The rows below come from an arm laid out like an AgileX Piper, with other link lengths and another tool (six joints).
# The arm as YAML. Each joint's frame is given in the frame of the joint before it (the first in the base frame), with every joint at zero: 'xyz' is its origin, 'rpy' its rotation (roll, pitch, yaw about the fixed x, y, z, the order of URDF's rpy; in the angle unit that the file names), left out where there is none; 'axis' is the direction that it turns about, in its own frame. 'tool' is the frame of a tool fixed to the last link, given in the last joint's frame.
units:
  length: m
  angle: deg
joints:
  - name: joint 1
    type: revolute
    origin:
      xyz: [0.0, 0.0, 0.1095]
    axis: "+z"
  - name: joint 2
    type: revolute
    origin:
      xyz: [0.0, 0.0, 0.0]
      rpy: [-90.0, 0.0, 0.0]
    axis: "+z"
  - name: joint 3
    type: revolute
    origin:
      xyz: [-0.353, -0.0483, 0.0]
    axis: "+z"
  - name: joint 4
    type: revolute
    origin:
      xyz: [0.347, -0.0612, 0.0]
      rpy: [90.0, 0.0, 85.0]
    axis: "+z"
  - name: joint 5
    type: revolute
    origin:
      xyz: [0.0, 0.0, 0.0]
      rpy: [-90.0, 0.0, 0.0]
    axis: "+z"
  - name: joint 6
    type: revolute
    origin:
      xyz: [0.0, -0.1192, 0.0]
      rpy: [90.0, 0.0, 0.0]
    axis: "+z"
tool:
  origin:
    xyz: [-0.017, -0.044, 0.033]
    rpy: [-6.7, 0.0, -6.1]
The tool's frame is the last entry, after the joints.
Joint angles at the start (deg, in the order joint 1, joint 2, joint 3, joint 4, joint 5, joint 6):
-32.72 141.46 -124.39 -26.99 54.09 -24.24
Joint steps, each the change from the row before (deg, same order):
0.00 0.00 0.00 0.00 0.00 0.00
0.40 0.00 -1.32 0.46 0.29 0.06
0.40 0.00 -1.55 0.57 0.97 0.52
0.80 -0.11 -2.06 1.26 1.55 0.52
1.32 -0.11 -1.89 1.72 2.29 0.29
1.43 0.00 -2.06 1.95 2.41 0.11
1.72 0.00 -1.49 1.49 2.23 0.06
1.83 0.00 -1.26 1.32 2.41 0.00
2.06 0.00 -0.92 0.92 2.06 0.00
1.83 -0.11 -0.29 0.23 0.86 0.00
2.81 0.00 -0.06 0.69 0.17 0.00
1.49 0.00 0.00 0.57 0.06 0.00
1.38 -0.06 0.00 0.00 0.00 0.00
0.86 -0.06 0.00 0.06 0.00 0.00
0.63 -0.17 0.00 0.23 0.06 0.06
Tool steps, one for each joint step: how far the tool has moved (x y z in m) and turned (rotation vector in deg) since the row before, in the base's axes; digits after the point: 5 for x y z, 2 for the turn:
0.00000 0.00000 0.00000 0.00 0.00 0.00
0.00550 0.00312 0.00933 -0.20 -1.16 0.13
0.00393 0.00328 0.01005 0.14 -1.12 -0.55
0.00681 0.00844 0.01372 0.68 -1.54 -0.46
0.00907 0.01572 0.01058 1.50 -0.89 -0.02
0.00983 0.01783 0.00991 1.75 -0.82 0.30
0.01063 0.02134 0.00628 1.59 -0.17 0.84
0.00984 0.02313 0.00443 1.62 0.35 1.03
0.01046 0.02558 0.00286 1.26 0.58 1.44
0.00934 0.02191 0.00210 0.37 0.30 1.58
0.01558 0.03449 -0.00064 0.69 -0.13 2.77
0.00770 0.01900 -0.00077 0.56 -0.12 1.48
0.00638 0.01676 0.00078 -0.02 -0.06 1.38
0.00376 0.01065 0.00071 0.04 -0.07 0.86
0.00234 0.00824 0.00184 0.21 -0.18 0.57

